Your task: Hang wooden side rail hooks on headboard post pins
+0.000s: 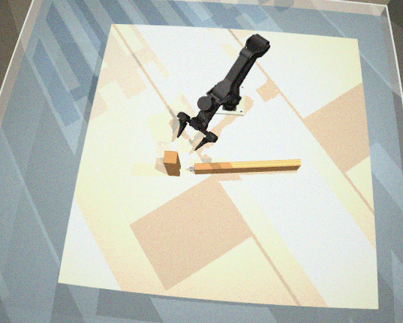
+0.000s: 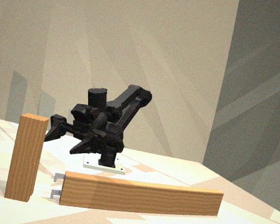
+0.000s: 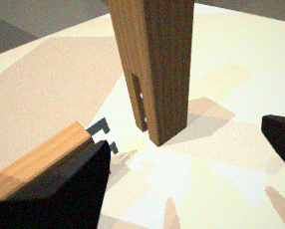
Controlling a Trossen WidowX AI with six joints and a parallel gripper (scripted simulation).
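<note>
My gripper tip is 90 mm short of the headboard post, 40 mm to the left of it and 30 mm above it.
</note>
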